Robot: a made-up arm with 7 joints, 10 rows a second.
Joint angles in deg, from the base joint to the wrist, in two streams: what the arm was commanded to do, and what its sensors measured. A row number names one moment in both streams.
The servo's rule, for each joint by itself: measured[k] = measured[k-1] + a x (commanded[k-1-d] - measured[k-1]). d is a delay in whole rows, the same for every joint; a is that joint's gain. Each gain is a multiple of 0.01, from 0.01 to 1. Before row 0 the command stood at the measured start. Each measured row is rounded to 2 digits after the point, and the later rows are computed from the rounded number. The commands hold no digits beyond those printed.
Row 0, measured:
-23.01, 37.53, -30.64, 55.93, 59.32, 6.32, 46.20
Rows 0 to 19, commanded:
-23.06, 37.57, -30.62, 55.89, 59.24, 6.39, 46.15
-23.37, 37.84, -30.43, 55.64, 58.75, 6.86, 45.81
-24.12, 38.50, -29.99, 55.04, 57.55, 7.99, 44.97
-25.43, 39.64, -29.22, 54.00, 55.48, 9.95, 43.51
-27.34, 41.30, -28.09, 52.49, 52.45, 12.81, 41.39
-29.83, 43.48, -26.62, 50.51, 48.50, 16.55, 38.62
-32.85, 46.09, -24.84, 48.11, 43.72, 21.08, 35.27
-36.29, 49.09, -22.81, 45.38, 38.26, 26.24, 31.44
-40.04, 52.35, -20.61, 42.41, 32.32, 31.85, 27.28
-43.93, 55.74, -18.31, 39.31, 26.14, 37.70, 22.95
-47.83, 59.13, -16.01, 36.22, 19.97, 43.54, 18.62
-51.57, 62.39, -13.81, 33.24, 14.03, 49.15, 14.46
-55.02, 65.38, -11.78, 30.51, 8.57, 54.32, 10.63
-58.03, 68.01, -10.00, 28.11, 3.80, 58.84, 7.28
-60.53, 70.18, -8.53, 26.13, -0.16, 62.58, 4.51
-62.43, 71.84, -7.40, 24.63, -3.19, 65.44, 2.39
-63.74, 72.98, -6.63, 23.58, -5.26, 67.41, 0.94
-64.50, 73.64, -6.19, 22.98, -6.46, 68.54, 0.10
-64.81, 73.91, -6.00, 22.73, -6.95, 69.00, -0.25
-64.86, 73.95, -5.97, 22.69, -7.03, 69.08, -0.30
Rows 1 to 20, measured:
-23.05, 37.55, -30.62, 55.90, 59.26, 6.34, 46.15
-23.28, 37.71, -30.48, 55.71, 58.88, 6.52, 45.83
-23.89, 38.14, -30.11, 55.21, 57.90, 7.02, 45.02
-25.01, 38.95, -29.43, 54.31, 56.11, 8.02, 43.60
-26.71, 40.22, -28.41, 52.96, 53.40, 9.65, 41.52
-28.99, 41.98, -27.05, 51.15, 49.77, 12.00, 38.79
-31.81, 44.20, -25.37, 48.90, 45.29, 15.09, 35.48
-35.08, 46.84, -23.42, 46.30, 40.09, 18.88, 31.68
-38.70, 49.82, -21.28, 43.42, 34.34, 23.29, 27.54
-42.52, 53.02, -19.02, 40.38, 28.27, 28.19, 23.23
-46.40, 56.32, -16.73, 37.30, 22.13, 33.41, 18.90
-50.17, 59.60, -14.51, 34.30, 16.14, 38.76, 14.73
-53.71, 62.72, -12.44, 31.50, 10.54, 44.05, 10.88
-56.86, 65.58, -10.59, 28.99, 5.55, 49.08, 7.50
-59.54, 68.06, -9.02, 26.87, 1.32, 53.67, 4.69
-61.65, 70.10, -7.79, 25.21, -2.02, 57.67, 2.53
-63.18, 71.66, -6.91, 24.00, -4.42, 60.98, 1.04
-64.14, 72.73, -6.36, 23.25, -5.93, 63.55, 0.16
-64.63, 73.37, -6.09, 22.87, -6.68, 65.40, -0.23
-64.80, 73.68, -6.00, 22.74, -6.94, 66.65, -0.30
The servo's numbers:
d 0
a 0.73 0.54 0.76 0.74 0.74 0.34 0.94

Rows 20 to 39, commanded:
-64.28, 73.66, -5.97, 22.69, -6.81, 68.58, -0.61
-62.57, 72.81, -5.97, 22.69, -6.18, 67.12, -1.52
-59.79, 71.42, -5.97, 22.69, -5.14, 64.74, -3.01
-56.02, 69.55, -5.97, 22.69, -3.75, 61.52, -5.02
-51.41, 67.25, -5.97, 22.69, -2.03, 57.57, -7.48
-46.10, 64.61, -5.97, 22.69, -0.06, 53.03, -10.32
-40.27, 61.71, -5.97, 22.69, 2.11, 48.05, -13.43
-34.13, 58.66, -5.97, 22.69, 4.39, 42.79, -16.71
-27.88, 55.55, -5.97, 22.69, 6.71, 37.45, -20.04
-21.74, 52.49, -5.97, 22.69, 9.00, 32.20, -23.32
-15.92, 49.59, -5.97, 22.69, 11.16, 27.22, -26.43
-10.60, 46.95, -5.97, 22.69, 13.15, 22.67, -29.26
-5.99, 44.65, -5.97, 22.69, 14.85, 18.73, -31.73
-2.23, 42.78, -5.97, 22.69, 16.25, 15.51, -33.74
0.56, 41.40, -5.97, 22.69, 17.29, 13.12, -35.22
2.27, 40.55, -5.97, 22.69, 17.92, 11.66, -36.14
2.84, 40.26, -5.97, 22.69, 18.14, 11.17, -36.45
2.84, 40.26, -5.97, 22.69, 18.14, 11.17, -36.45
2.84, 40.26, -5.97, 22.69, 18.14, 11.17, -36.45
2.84, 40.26, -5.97, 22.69, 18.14, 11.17, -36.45
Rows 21 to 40, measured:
-64.42, 73.67, -5.98, 22.70, -6.84, 67.31, -0.59
-63.07, 73.21, -5.97, 22.69, -6.35, 67.25, -1.46
-60.68, 72.24, -5.97, 22.69, -5.45, 66.40, -2.92
-57.28, 70.79, -5.97, 22.69, -4.19, 64.74, -4.89
-52.99, 68.88, -5.97, 22.69, -2.59, 62.30, -7.32
-47.96, 66.57, -5.97, 22.69, -0.72, 59.15, -10.14
-42.35, 63.95, -5.97, 22.69, 1.37, 55.38, -13.23
-36.35, 61.09, -5.97, 22.69, 3.60, 51.10, -16.50
-30.17, 58.10, -5.97, 22.69, 5.90, 46.46, -19.83
-24.02, 55.07, -5.97, 22.69, 8.19, 41.61, -23.11
-18.11, 52.11, -5.97, 22.69, 10.39, 36.72, -26.23
-12.63, 49.32, -5.97, 22.69, 12.43, 31.94, -29.08
-7.78, 46.80, -5.97, 22.69, 14.22, 27.45, -31.57
-3.73, 44.63, -5.97, 22.69, 15.72, 23.39, -33.61
-0.60, 42.89, -5.97, 22.69, 16.88, 19.90, -35.12
1.50, 41.63, -5.97, 22.69, 17.65, 17.10, -36.08
2.48, 40.89, -5.97, 22.69, 18.01, 15.08, -36.43
2.74, 40.55, -5.97, 22.69, 18.11, 13.75, -36.45
2.81, 40.39, -5.97, 22.69, 18.13, 12.87, -36.45
2.83, 40.32, -5.97, 22.69, 18.14, 12.29, -36.45

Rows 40 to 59, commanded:
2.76, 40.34, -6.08, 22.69, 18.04, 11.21, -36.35
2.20, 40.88, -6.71, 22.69, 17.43, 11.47, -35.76
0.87, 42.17, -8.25, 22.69, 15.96, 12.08, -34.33
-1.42, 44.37, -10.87, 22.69, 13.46, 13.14, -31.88
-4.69, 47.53, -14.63, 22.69, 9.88, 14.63, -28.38
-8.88, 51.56, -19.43, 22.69, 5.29, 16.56, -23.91
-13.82, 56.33, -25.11, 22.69, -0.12, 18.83, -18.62
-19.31, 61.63, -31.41, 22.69, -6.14, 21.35, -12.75
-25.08, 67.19, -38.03, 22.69, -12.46, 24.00, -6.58
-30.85, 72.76, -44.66, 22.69, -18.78, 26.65, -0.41
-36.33, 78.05, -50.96, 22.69, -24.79, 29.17, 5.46
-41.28, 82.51, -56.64, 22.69, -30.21, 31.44, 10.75
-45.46, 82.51, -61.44, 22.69, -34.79, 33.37, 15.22
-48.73, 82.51, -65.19, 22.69, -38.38, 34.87, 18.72
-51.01, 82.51, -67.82, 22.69, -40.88, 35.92, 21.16
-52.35, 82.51, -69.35, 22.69, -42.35, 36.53, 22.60
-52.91, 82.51, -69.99, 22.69, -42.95, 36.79, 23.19
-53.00, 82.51, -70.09, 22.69, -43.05, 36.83, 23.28
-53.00, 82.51, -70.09, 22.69, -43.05, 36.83, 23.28
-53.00, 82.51, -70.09, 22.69, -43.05, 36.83, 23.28
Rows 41 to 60, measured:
2.78, 40.33, -6.05, 22.69, 18.07, 11.92, -36.36
2.36, 40.63, -6.55, 22.69, 17.60, 11.77, -35.80
1.27, 41.46, -7.84, 22.69, 16.39, 11.88, -34.42
-0.69, 43.03, -10.14, 22.69, 14.22, 12.31, -32.03
-3.61, 45.46, -13.55, 22.69, 11.01, 13.10, -28.60
-7.46, 48.75, -18.02, 22.69, 6.78, 14.28, -24.19
-12.10, 52.84, -23.41, 22.69, 1.67, 15.83, -18.95
-17.36, 57.59, -29.49, 22.69, -4.11, 17.71, -13.12
-23.00, 62.77, -35.98, 22.69, -10.29, 19.85, -6.97
-28.73, 68.16, -42.58, 22.69, -16.57, 22.16, -0.80
-34.28, 73.50, -48.95, 22.69, -22.65, 24.54, 5.08
-39.39, 78.37, -54.79, 22.69, -28.24, 26.89, 10.41
-43.82, 80.61, -59.84, 22.69, -33.09, 29.09, 14.93
-47.40, 81.64, -63.91, 22.69, -37.00, 31.06, 18.49
-50.04, 82.11, -66.88, 22.69, -39.87, 32.71, 21.00
-51.73, 82.33, -68.76, 22.69, -41.71, 34.01, 22.50
-52.59, 82.43, -69.69, 22.69, -42.63, 34.96, 23.15
-52.89, 82.47, -69.99, 22.69, -42.94, 35.60, 23.27
-52.97, 82.49, -70.07, 22.69, -43.02, 36.02, 23.28
-52.99, 82.50, -70.09, 22.69, -43.04, 36.30, 23.28

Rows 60 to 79, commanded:
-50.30, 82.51, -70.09, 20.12, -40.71, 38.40, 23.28
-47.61, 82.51, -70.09, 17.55, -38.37, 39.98, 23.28
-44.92, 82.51, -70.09, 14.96, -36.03, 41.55, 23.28
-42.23, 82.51, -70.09, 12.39, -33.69, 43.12, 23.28
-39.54, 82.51, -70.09, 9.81, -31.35, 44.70, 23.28
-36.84, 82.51, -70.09, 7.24, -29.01, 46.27, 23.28
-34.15, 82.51, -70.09, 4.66, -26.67, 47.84, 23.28
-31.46, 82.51, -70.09, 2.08, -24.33, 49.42, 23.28
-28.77, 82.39, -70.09, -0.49, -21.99, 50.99, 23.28
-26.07, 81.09, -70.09, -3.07, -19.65, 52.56, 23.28
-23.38, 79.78, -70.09, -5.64, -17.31, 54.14, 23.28
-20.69, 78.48, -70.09, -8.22, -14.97, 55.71, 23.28
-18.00, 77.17, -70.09, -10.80, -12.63, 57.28, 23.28
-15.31, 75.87, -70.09, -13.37, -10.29, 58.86, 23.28
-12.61, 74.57, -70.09, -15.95, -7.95, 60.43, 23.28
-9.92, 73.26, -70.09, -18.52, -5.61, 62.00, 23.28
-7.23, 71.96, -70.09, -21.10, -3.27, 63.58, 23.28
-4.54, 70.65, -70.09, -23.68, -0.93, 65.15, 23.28
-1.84, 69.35, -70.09, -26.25, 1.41, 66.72, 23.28
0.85, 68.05, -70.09, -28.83, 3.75, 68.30, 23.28
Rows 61 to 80, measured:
-51.03, 82.51, -70.09, 20.79, -41.32, 37.01, 23.28
-48.53, 82.51, -70.09, 18.39, -39.14, 38.02, 23.28
-45.89, 82.51, -70.09, 15.85, -36.84, 39.22, 23.28
-43.22, 82.51, -70.09, 13.29, -34.51, 40.55, 23.28
-40.53, 82.51, -70.09, 10.71, -32.17, 41.96, 23.28
-37.84, 82.51, -70.09, 8.14, -29.83, 43.43, 23.28
-35.15, 82.51, -70.09, 5.56, -27.49, 44.93, 23.28
-32.46, 82.51, -70.09, 2.98, -25.15, 46.46, 23.28
-29.77, 82.45, -70.09, 0.41, -22.81, 48.00, 23.28
-27.07, 81.72, -70.09, -2.17, -20.47, 49.55, 23.28
-24.38, 80.67, -70.09, -4.74, -18.13, 51.11, 23.28
-21.69, 79.49, -70.09, -7.32, -15.79, 52.67, 23.28
-19.00, 78.24, -70.09, -9.90, -13.45, 54.24, 23.28
-16.31, 76.96, -70.09, -12.47, -11.11, 55.81, 23.28
-13.61, 75.67, -70.09, -15.05, -8.77, 57.38, 23.28
-10.92, 74.37, -70.09, -17.62, -6.43, 58.95, 23.28
-8.23, 73.07, -70.09, -20.20, -4.09, 60.52, 23.28
-5.54, 71.76, -70.09, -22.78, -1.75, 62.09, 23.28
-2.84, 70.46, -70.09, -25.35, 0.59, 63.66, 23.28
-0.15, 69.16, -70.09, -27.93, 2.93, 65.24, 23.28

